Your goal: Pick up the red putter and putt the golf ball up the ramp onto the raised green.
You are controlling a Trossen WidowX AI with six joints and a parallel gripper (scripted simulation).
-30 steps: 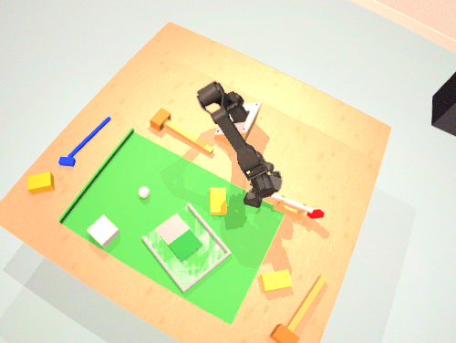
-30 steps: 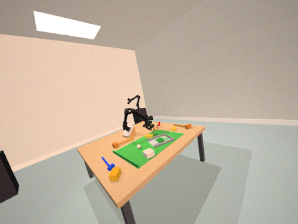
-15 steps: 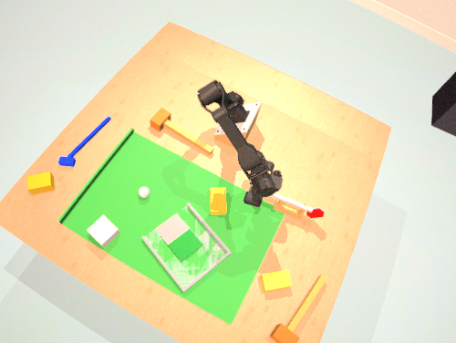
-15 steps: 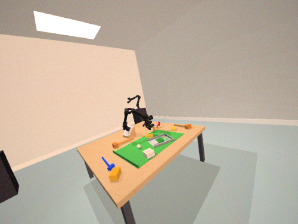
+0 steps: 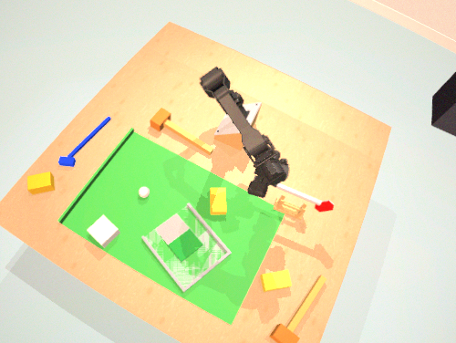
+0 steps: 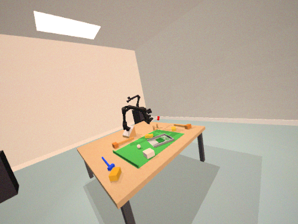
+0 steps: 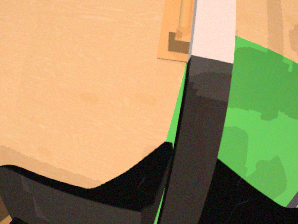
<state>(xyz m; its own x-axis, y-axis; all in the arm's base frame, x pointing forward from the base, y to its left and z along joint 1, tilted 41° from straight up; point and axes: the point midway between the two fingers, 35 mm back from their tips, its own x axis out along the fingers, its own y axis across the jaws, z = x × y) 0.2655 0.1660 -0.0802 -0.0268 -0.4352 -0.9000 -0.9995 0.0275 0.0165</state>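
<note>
Now: the red putter 110 mm to the left of my gripper tip and 30 mm above it. Round my gripper tip: white golf ball 170 mm ahead, 410 mm to the right, 110 mm below; white block 370 mm ahead, 480 mm to the right, 100 mm below; wooden fence 130 mm to the left, 90 mm below.
</note>
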